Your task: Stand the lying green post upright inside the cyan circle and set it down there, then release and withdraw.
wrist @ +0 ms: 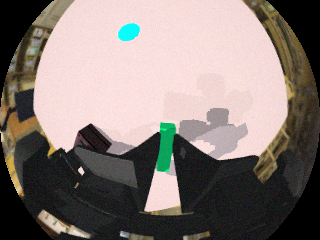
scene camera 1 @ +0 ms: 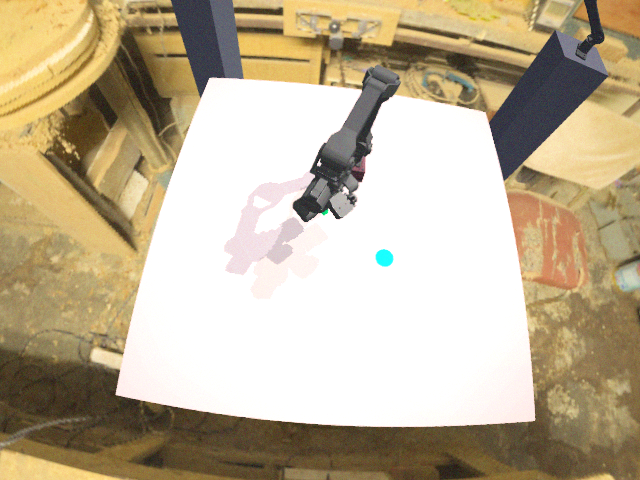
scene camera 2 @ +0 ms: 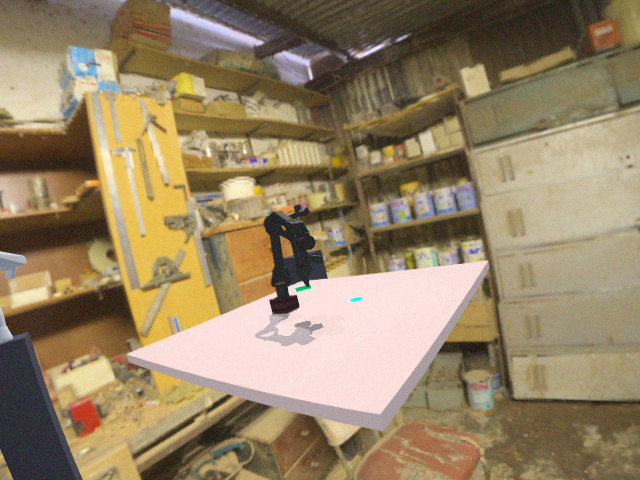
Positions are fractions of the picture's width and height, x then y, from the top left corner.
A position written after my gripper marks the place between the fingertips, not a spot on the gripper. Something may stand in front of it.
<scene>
My gripper (scene camera 1: 0.51, 0.44) carries a green post.
My gripper shows as well in the wrist view (wrist: 0.52, 0.57).
</scene>
